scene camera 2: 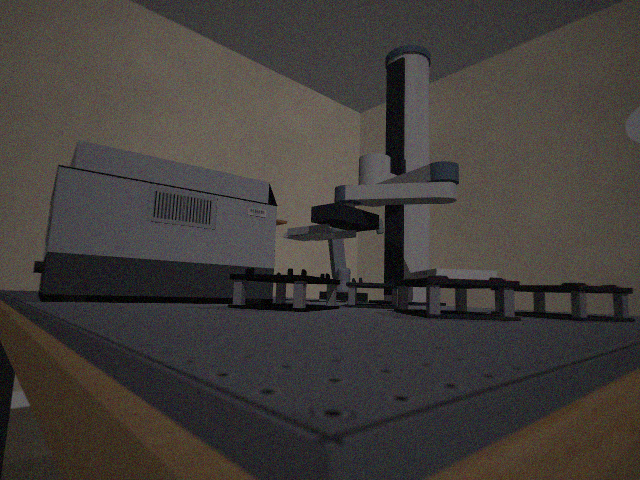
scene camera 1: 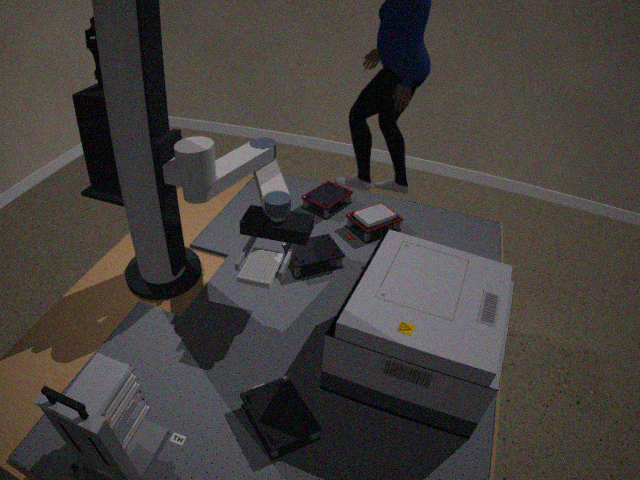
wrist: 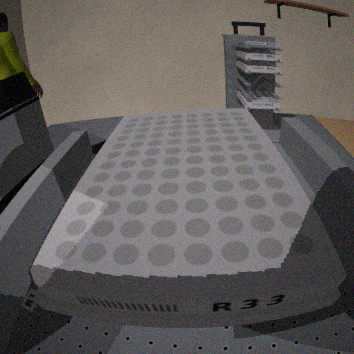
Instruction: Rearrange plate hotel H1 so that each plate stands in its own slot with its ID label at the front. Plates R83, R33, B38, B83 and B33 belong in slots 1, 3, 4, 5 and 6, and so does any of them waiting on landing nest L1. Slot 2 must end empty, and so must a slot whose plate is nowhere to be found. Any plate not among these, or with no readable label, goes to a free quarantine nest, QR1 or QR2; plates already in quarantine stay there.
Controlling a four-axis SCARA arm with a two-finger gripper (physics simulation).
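Note:
Gripper (scene camera 1: 262, 264) (scene camera 2: 321, 231) (wrist: 190, 129) is shut on plate R33 (scene camera 1: 258, 268) (scene camera 2: 307, 233) (wrist: 195, 200). The plate is level, well above the table, with label R33 facing the wrist camera. Hotel H1 (scene camera 1: 82, 400) (wrist: 230, 75) stands at scene camera 1's lower left, well away from the gripper. In the wrist view it holds three plates high up and one low down, with a gap between; their labels are too small to read. A white plate (scene camera 1: 374, 214) (scene camera 2: 465, 272) sits on a red-rimmed nest (scene camera 1: 395, 219). Another red-rimmed nest (scene camera 1: 327, 196) bears no plate.
A dark nest (scene camera 1: 320, 253) is beside the held plate; another dark nest (scene camera 1: 280, 415) stands at the lower middle. I cannot tell which is L1. A large grey instrument (scene camera 1: 423, 299) (scene camera 2: 170, 222) stands beside them. One person (scene camera 1: 403, 46) stands behind the table; another (wrist: 12, 57) shows at the wrist view's left.

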